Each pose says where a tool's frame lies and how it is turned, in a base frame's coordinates. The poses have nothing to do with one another.
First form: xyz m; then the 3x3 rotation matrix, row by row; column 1 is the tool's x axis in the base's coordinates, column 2 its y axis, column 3 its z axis. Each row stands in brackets.
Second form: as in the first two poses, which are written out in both.
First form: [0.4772 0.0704 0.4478], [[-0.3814 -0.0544 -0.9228], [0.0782 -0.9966 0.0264], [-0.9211 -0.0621 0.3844]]
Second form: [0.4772 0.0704 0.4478 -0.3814 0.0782 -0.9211 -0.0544 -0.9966 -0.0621]
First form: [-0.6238 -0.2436 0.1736], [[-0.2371 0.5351 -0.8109], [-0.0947 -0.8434 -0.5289], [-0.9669 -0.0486 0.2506]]
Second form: [-0.6238 -0.2436 0.1736 -0.2371 -0.0947 -0.9669 0.5351 -0.8434 -0.0486]
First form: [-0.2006 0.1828 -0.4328], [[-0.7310 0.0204 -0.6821], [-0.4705 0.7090 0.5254], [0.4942 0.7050 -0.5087]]
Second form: [-0.2006 0.1828 -0.4328 -0.7310 -0.4705 0.4942 0.0204 0.7090 0.7050]
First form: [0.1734 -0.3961 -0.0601], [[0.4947 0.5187 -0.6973], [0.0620 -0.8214 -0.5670], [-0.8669 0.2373 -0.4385]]
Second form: [0.1734 -0.3961 -0.0601 0.4947 0.0620 -0.8669 0.5187 -0.8214 0.2373]
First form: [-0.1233 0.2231 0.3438], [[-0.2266 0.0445 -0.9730], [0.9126 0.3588 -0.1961], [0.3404 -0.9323 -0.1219]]
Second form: [-0.1233 0.2231 0.3438 -0.2266 0.9126 0.3404 0.0445 0.3588 -0.9323]
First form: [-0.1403 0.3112 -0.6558], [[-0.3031 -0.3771 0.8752], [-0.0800 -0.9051 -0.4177], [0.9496 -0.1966 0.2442]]
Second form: [-0.1403 0.3112 -0.6558 -0.3031 -0.0800 0.9496 -0.3771 -0.9051 -0.1966]
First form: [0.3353 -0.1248 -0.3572], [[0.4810 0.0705 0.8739], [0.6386 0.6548 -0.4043], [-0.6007 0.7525 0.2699]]
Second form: [0.3353 -0.1248 -0.3572 0.4810 0.6386 -0.6007 0.0705 0.6548 0.7525]
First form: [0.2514 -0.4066 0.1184], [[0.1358 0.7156 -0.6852], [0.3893 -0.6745 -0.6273], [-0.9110 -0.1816 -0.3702]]
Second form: [0.2514 -0.4066 0.1184 0.1358 0.3893 -0.9110 0.7156 -0.6745 -0.1816]
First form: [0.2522 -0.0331 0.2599], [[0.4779 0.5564 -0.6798], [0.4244 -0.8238 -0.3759], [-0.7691 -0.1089 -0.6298]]
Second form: [0.2522 -0.0331 0.2599 0.4779 0.4244 -0.7691 0.5564 -0.8238 -0.1089]
